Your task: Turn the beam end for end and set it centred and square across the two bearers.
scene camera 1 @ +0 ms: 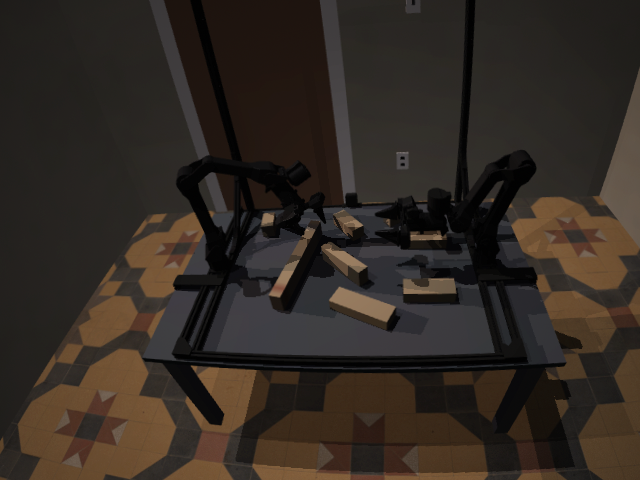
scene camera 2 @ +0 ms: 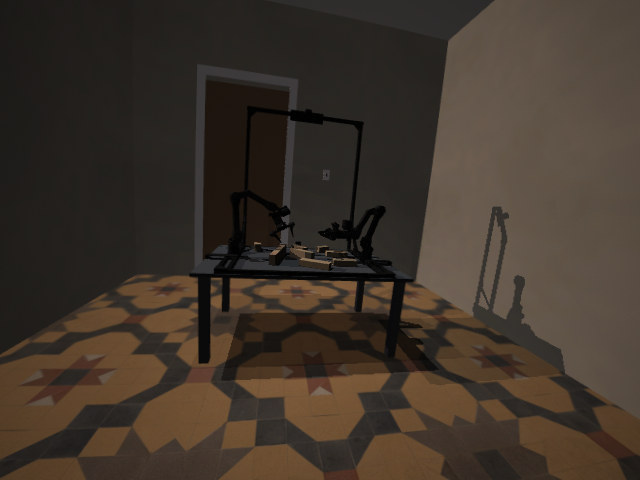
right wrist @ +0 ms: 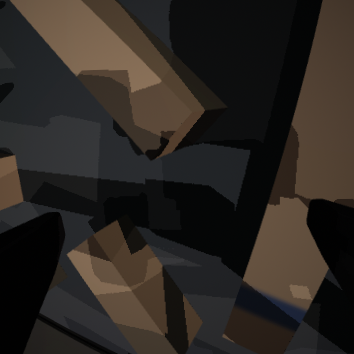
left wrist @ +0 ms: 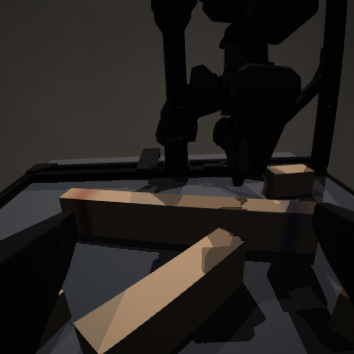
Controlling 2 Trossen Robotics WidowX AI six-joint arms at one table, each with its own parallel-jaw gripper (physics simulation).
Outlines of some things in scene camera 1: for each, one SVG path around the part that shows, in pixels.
My left gripper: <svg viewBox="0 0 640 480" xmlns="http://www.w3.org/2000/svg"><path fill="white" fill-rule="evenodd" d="M412 195L398 198L398 202L395 201L391 207L375 213L376 217L397 220L398 216L401 222L400 230L398 225L394 229L375 231L375 235L391 241L398 247L400 245L401 249L408 249L410 247L410 232L420 231L420 234L424 234L424 231L427 231L427 213L423 212L422 209L418 209Z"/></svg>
My right gripper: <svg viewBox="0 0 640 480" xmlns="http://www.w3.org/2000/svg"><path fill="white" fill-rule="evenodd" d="M280 200L284 212L279 214L275 221L278 229L282 227L283 229L290 228L304 235L305 233L298 222L300 222L304 210L308 208L314 209L313 212L326 224L322 207L325 195L322 192L312 195L310 200L304 203L305 200L299 197L298 191L293 189L287 197Z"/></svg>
A beam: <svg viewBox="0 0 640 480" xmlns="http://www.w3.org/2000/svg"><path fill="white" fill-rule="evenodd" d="M320 221L310 221L304 231L305 234L300 238L271 290L269 298L273 309L285 310L322 237Z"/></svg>
